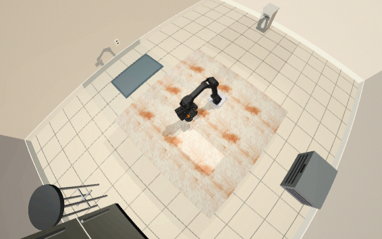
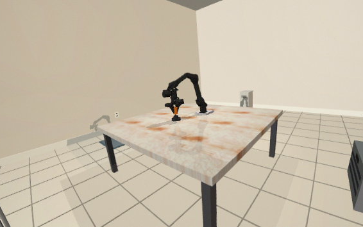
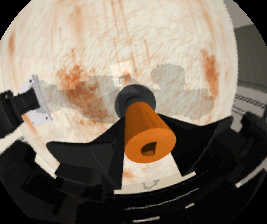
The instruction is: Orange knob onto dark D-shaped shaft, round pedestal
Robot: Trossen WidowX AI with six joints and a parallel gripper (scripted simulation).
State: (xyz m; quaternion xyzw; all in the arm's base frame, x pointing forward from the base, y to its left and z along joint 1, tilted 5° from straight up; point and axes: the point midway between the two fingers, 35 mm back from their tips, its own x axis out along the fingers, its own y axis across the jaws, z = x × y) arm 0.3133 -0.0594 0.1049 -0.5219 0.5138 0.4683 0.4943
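My gripper tip is 2 cm below the orange knob. Round my gripper tip: dark round pedestal (4 cm below).
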